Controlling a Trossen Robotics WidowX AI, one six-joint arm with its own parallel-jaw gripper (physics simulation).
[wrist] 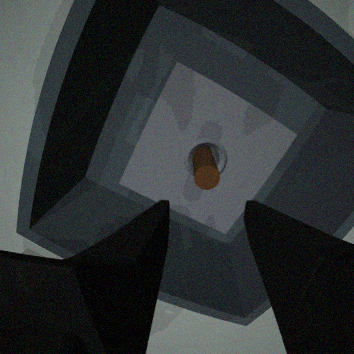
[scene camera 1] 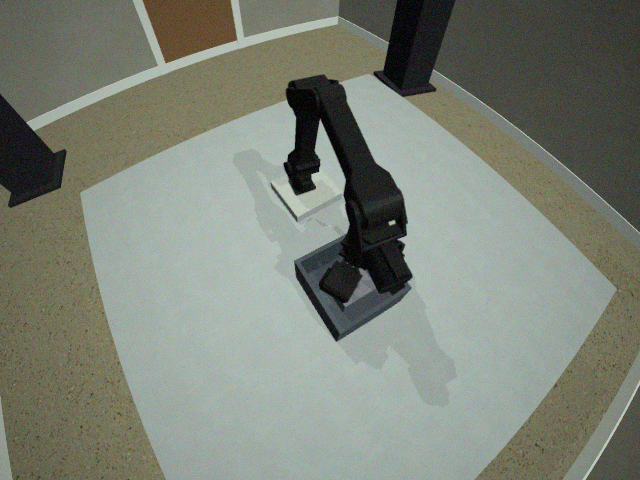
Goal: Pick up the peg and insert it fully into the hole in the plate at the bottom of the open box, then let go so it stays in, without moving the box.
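Frame: origin at the arm's base, x down, y left, z ahead, level; metres.
Seen in the pictures: gripper, fingertip midpoint: (wrist: 206,209) (scene camera 1: 350,270); arm's base, link origin: (scene camera 1: 302,184).
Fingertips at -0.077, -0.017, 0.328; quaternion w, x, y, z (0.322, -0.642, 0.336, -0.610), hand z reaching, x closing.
Offsets run from my fingertips to a thing's top centre, as dx, dy, dz. "spot": to the spot under its first point. Level surfaces: height alone.
The brown round peg @[+0.019, +0.004, +0.007] (wrist: 206,170) stands in the hole @[spot: +0.046, -0.007, +0.016] (wrist: 224,159) of the pale square plate @[+0.046, +0.003, +0.009] (wrist: 255,150) (scene camera 1: 359,296), its upper part sticking out above the plate. How deep it sits cannot be told. The plate lies at the bottom of the open dark grey box @[+0.009, +0.003, +0.009] (scene camera 1: 315,305) (wrist: 44,115). My gripper (scene camera 1: 366,290) (wrist: 206,209) is open and empty over the box, its two black fingers apart and clear of the peg. In the scene view the fingers hide part of the box's inside, and the peg does not show.
A pale cream slab (scene camera 1: 311,207) lies on the light grey mat @[dx +0.106] (scene camera 1: 206,310) behind the box, beneath another black arm part (scene camera 1: 302,167). The box walls rise around the plate on all sides. Dark pillars (scene camera 1: 413,46) (scene camera 1: 25,160) stand beyond the mat.
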